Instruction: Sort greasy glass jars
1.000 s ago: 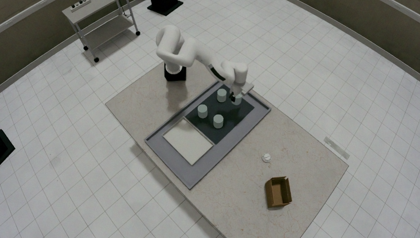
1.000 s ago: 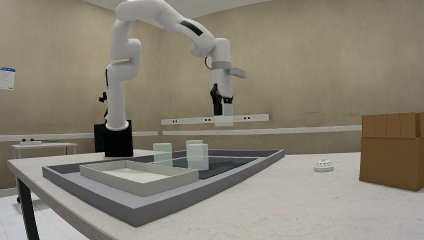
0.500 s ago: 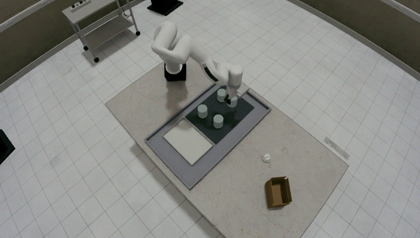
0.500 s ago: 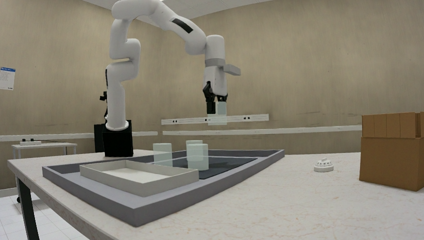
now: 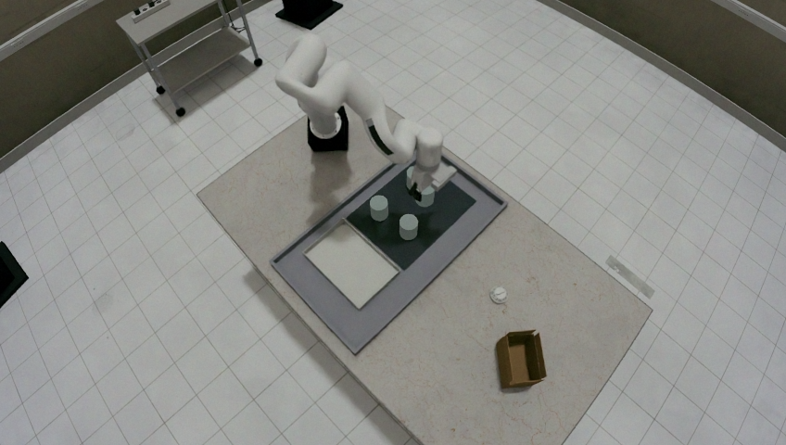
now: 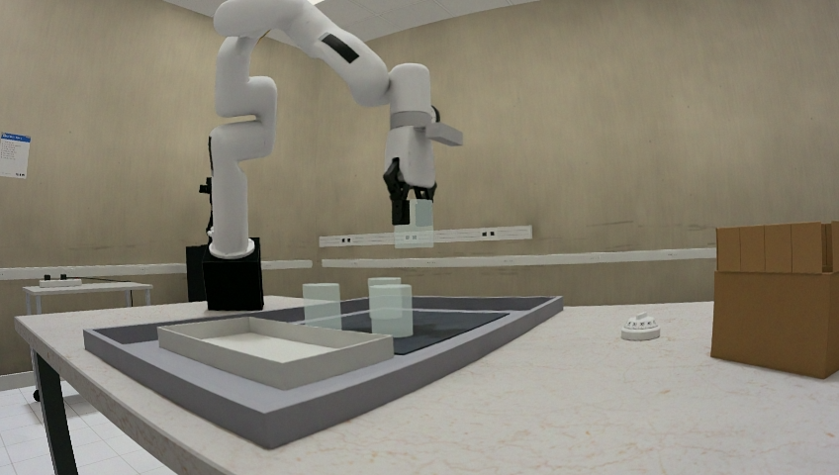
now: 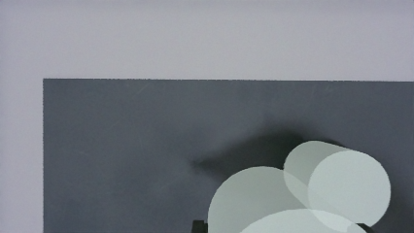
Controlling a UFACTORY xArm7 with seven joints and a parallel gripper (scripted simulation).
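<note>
Right now my hand is 30 cm to the left of the white tray, 19 cm above it and 11 cm past it. Round my hand: dark drying mat (19 cm below, 5 cm behind, 1 cm to the left); then white knob (39 cm ahead, 18 cm below, 11 cm to the right); then grey base (20 cm below, 12 cm to the right, 5 cm behind).
</note>
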